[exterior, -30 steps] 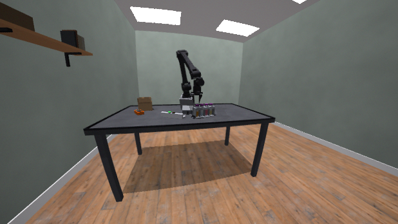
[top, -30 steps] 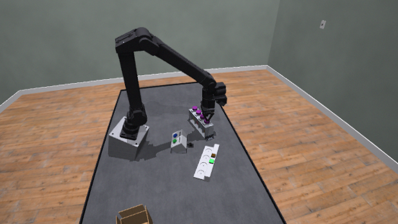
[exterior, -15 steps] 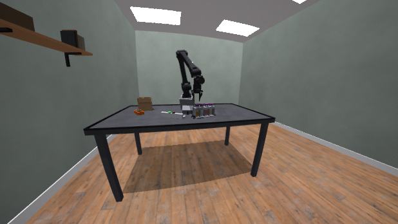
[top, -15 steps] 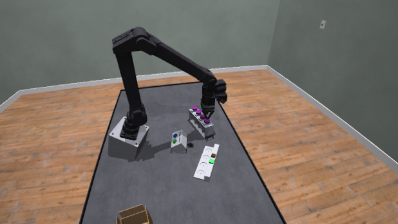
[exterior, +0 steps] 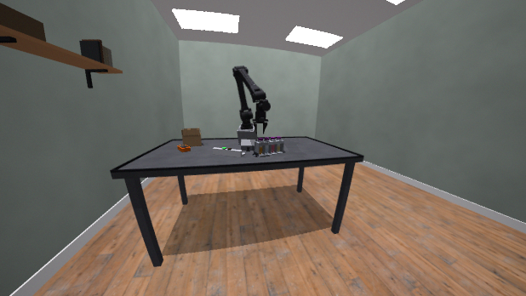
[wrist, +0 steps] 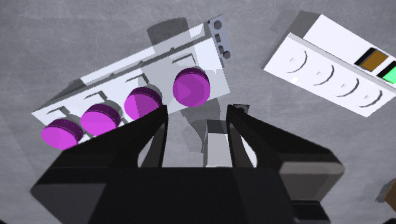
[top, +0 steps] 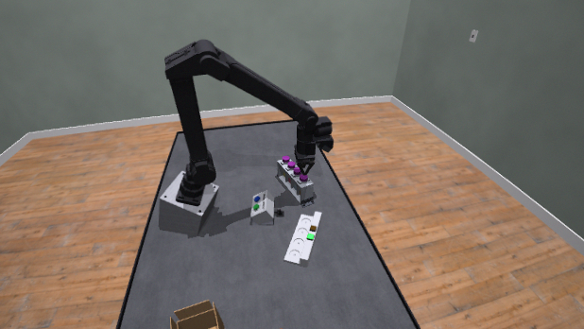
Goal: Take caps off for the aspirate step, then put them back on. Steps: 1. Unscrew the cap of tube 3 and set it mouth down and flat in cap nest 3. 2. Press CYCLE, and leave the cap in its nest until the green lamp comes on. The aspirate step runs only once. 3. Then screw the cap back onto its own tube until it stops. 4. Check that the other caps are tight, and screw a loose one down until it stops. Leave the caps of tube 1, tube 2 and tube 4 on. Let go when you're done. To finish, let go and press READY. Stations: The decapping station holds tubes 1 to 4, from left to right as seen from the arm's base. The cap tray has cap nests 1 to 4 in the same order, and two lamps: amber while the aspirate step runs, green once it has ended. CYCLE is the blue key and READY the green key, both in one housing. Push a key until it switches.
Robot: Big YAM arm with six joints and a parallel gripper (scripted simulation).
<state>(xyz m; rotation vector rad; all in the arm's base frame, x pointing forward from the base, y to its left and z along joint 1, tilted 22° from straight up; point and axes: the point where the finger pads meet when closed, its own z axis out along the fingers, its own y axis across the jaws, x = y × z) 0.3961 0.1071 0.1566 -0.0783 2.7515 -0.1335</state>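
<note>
My hand is 20 cm past the green key, 10 cm to the left of it and 9 cm above it. Also, from my hand: blue key (19 cm behind, 6 cm to the right, 9 cm below); key housing (18 cm behind, 8 cm to the right, 11 cm below); cap (2 cm behind, 5 cm to the left, 5 cm below).
</note>
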